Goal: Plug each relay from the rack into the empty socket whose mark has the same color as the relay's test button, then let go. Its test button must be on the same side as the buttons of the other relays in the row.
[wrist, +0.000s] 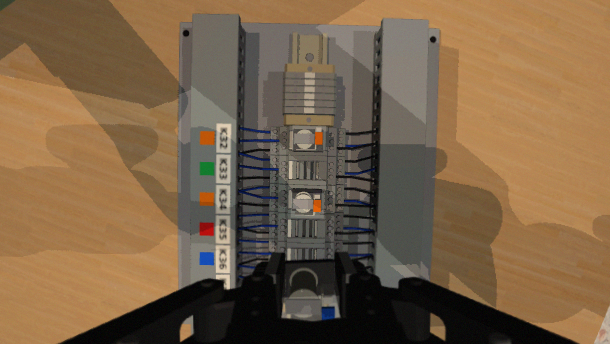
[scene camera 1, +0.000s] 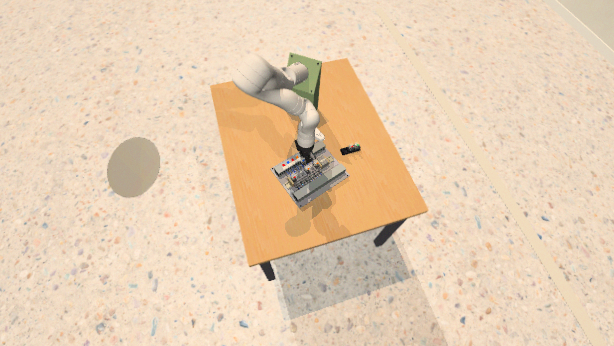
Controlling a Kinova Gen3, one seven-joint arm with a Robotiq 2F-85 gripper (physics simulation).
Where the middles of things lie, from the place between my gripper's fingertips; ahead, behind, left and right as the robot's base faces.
Scene:
My gripper is now 4 cm to the right of the grey panel (scene camera 1: 282, 179) and 16 cm above it. From my hand the other things lie so: clear relay (wrist: 310, 292): 1 cm to the right.

